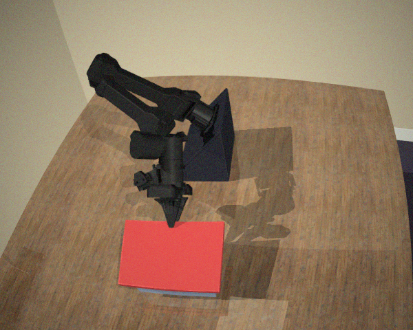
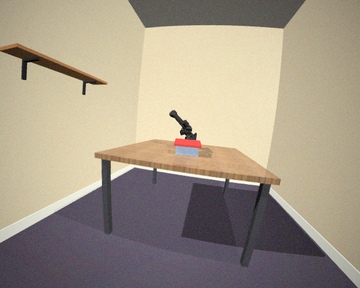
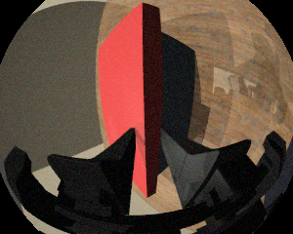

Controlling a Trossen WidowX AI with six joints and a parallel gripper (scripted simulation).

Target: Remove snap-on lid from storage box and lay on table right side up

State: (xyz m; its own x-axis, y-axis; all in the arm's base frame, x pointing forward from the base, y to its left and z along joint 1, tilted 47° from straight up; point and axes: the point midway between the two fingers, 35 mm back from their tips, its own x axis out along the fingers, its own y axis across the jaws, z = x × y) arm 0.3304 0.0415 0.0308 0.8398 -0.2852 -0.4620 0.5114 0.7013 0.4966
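My gripper tip is now 80 mm short of the red lid, 10 mm to the right of it and 10 mm above it. Round my gripper tip: storage box 70 mm below, 70 mm ahead, 10 mm to the left.
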